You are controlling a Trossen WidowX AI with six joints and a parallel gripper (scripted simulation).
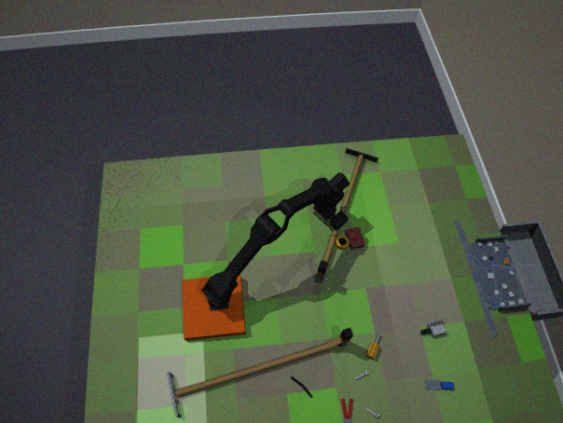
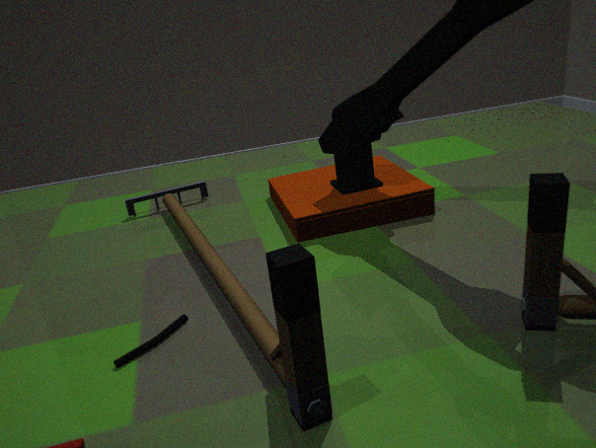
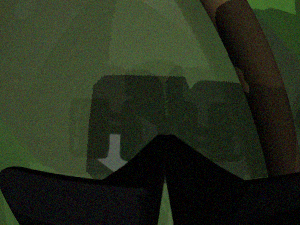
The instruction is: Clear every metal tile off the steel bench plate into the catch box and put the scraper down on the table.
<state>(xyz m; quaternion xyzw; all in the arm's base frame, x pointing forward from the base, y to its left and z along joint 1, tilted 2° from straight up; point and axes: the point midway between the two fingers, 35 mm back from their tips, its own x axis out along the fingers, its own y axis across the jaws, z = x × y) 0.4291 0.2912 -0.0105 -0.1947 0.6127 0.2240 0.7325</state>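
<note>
Now: gripper tip 60 mm short of the long scraper and 50 mm below it. The rest, counted from my gripper tip: yellow ring 120 mm to the right, 40 mm ahead; then black strip 610 mm to the right, 190 mm behind; then red block 110 mm to the right, 90 mm ahead.
</note>
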